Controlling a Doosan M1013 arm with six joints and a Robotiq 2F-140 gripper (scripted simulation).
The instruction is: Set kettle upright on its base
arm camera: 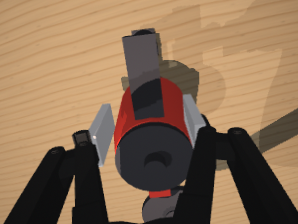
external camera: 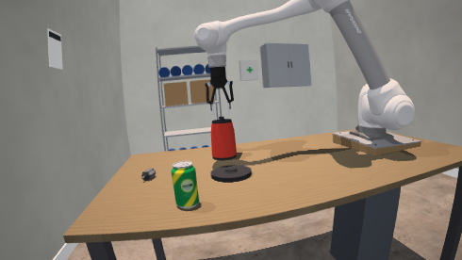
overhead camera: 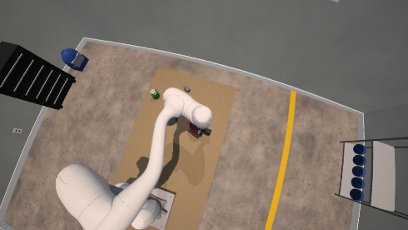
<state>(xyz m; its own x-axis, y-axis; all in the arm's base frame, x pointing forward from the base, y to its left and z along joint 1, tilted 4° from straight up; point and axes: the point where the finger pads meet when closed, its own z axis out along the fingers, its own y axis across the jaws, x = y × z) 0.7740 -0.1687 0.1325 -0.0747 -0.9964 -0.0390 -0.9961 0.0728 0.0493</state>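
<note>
The red kettle is 120 mm below my hand and 30 mm to the left of it. The rest, counted from my hand: yellow can 550 mm to the left, 160 mm ahead, 150 mm below; then small dark object 330 mm ahead, 300 mm to the left, 200 mm below; then round black base 330 mm to the left, 200 mm below, 10 mm ahead.
</note>
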